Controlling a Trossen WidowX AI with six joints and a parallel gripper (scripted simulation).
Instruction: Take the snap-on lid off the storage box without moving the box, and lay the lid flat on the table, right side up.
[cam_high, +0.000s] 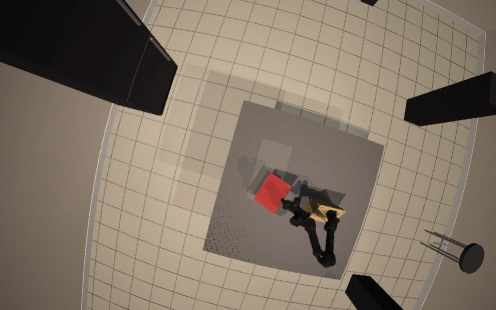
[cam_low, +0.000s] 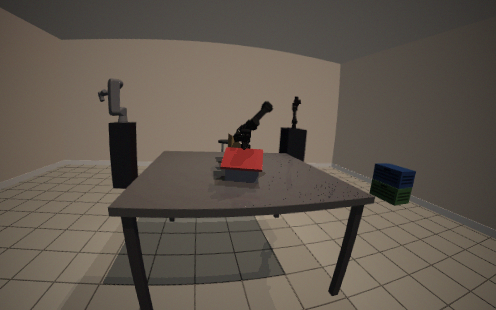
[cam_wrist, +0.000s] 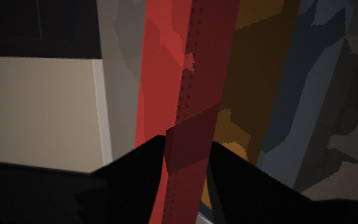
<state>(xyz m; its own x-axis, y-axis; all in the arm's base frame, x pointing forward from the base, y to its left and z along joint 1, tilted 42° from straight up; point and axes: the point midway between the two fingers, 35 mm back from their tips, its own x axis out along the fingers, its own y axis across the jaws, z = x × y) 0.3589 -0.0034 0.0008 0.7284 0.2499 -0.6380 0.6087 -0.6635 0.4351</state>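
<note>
The red lid lies 70 mm ahead of my gripper tip, 20 mm to the right of it and 30 mm below it. Round my gripper tip: storage box (60 mm ahead, 10 mm to the right, 110 mm below).
</note>
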